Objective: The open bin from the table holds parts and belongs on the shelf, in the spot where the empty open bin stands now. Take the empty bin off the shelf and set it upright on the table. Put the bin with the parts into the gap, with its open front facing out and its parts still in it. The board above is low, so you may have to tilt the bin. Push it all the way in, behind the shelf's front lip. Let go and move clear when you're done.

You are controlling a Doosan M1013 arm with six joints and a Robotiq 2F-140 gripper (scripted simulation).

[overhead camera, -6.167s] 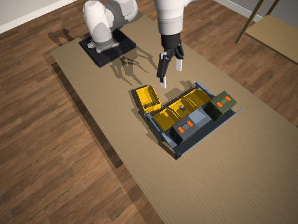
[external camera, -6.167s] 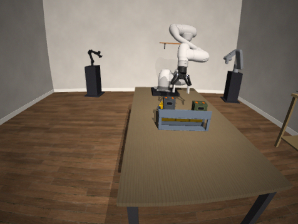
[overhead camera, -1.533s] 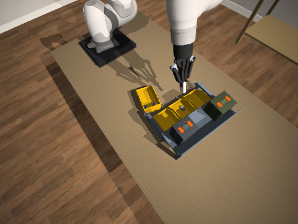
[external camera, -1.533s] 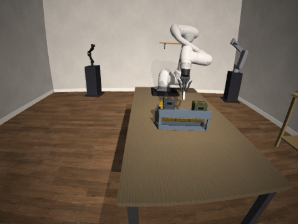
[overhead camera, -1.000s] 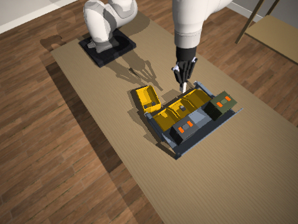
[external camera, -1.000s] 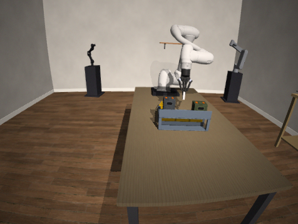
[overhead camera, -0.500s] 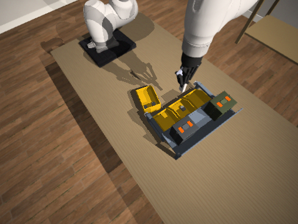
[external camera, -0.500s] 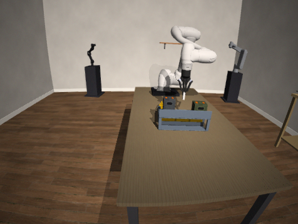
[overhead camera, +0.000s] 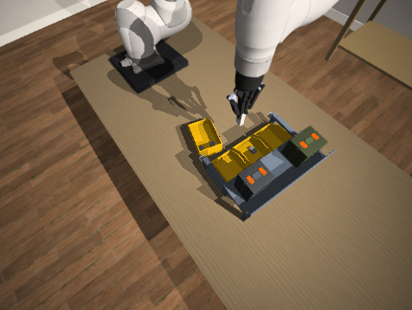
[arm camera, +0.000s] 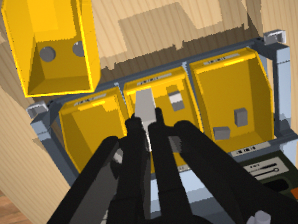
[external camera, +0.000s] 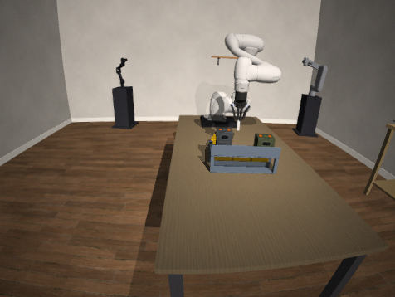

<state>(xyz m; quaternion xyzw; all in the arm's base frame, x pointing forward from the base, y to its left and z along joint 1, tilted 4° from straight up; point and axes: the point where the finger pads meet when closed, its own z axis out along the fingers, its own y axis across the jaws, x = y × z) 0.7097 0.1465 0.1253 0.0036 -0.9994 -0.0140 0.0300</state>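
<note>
The shelf lip is 20 mm ahead of my hand, 10 mm to the left of it and 180 mm below it. Also, from my hand: dark grey box: 210 mm ahead, 90 mm to the right, 30 mm below; then green box: 200 mm ahead, 140 mm to the left, 40 mm below.
</note>
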